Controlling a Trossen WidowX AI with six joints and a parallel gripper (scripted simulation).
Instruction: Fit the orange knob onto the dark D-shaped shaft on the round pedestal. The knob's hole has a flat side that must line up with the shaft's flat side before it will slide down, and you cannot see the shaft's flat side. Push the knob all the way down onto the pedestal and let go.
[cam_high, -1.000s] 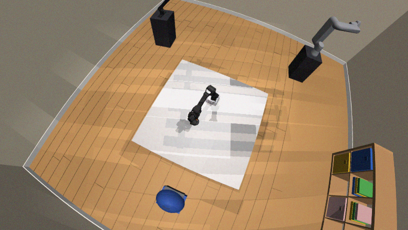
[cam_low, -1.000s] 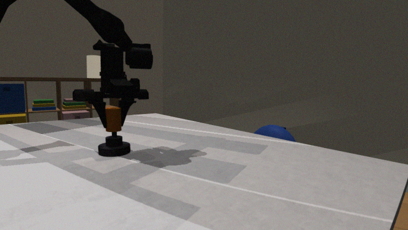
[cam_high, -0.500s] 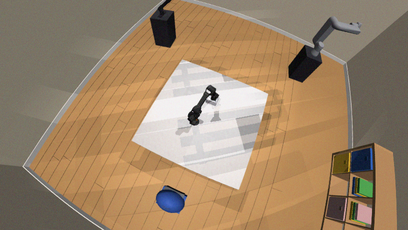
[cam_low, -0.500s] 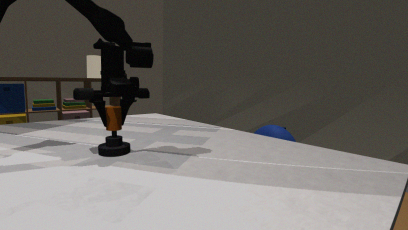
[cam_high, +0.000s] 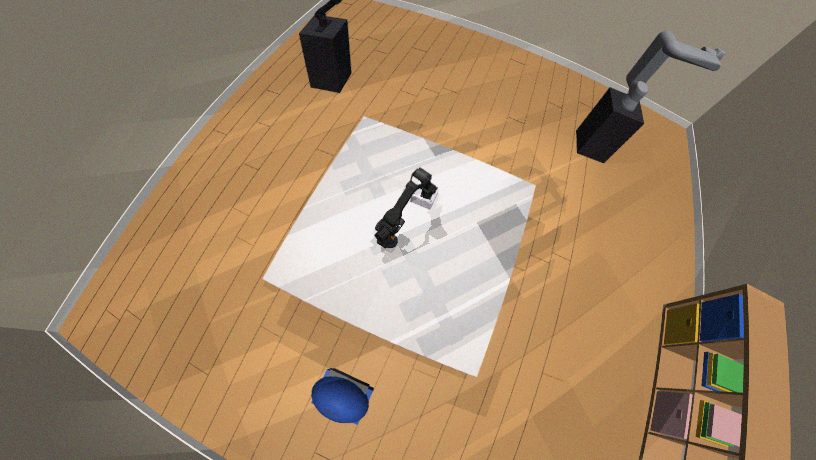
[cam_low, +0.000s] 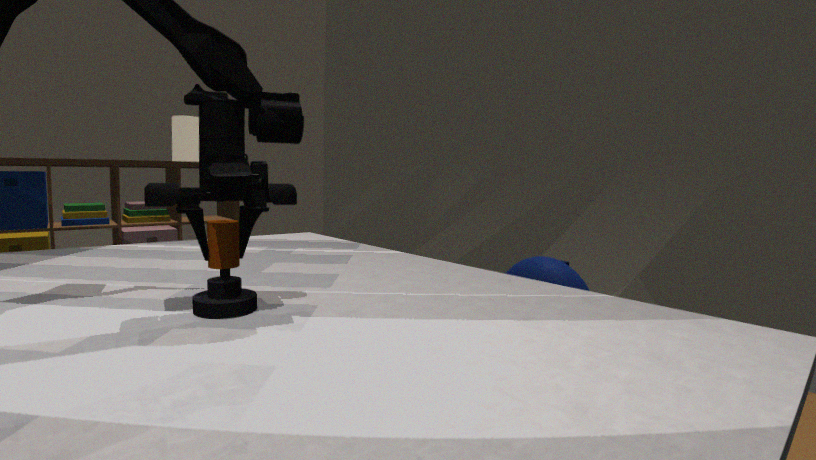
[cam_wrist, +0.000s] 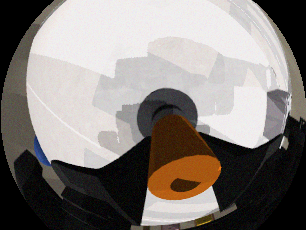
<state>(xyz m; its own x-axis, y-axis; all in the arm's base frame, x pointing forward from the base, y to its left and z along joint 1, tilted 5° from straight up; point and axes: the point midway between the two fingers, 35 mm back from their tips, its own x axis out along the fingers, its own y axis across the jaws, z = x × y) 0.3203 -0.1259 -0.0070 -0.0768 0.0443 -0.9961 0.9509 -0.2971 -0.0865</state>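
Right now my gripper tip is 2 cm below the orange knob. Round my gripper tip: dark pedestal (4 cm below).
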